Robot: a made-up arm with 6 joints. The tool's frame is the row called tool. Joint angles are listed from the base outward.
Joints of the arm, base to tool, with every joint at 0 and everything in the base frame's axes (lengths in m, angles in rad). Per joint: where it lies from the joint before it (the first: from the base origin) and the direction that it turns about. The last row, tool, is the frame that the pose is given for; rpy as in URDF.
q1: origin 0 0 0.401 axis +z
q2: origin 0 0 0 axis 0 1 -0.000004
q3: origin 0.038 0 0.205 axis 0 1 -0.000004
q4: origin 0.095 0 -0.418 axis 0 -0.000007 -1
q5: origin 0 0 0 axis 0 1 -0.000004
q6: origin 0.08 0 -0.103 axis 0 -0.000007 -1
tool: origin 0 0 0 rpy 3.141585 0 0
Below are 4 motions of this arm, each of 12 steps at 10 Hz.
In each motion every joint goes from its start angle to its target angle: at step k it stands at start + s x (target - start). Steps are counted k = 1, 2, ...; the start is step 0. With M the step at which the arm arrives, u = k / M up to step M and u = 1 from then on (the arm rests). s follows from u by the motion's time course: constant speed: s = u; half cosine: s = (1 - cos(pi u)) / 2; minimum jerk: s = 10 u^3 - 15 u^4 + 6 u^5.
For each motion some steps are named. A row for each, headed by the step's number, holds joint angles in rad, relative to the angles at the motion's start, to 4 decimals.
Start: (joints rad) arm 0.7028 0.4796 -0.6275 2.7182 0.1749 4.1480
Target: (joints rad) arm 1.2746 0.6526 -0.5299 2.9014 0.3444 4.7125
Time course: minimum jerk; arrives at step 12
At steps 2, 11, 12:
2: 0.0203 0.0061 0.0035 0.0065 0.0060 0.0200
11: 0.5689 0.1721 0.0971 0.1823 0.1686 0.5616
12: 0.5718 0.1730 0.0976 0.1832 0.1695 0.5645

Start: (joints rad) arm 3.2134 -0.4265 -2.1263 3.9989 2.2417 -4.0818
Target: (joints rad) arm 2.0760 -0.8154 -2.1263 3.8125 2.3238 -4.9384
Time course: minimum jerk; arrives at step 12
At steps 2, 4, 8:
2: -0.0404 -0.0138 0.0000 -0.0066 0.0029 -0.0304
4: -0.2387 -0.0816 0.0000 -0.0391 0.0172 -0.1798
8: -0.8987 -0.3073 0.0000 -0.1473 0.0649 -0.6768

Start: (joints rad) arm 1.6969 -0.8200 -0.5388 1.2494 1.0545 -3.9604
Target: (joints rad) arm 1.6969 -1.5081 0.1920 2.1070 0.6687 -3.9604
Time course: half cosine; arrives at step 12
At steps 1, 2, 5, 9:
1: 0.0000 -0.0117 0.0125 0.0146 -0.0066 0.0000
2: 0.0000 -0.0461 0.0490 0.0574 -0.0258 0.0000
5: 0.0000 -0.2550 0.2708 0.3178 -0.1430 0.0000
9: 0.0000 -0.5873 0.6238 0.7320 -0.3293 0.0000

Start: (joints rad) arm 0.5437 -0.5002 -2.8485 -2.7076 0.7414 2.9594
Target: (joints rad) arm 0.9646 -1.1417 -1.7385 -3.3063 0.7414 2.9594
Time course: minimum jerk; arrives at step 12
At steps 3, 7, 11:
3: 0.0436 -0.0664 0.1149 -0.0620 0.0000 0.0000
7: 0.2750 -0.4191 0.7253 -0.3912 0.0000 0.0000
11: 0.4188 -0.6382 1.1044 -0.5957 0.0000 0.0000

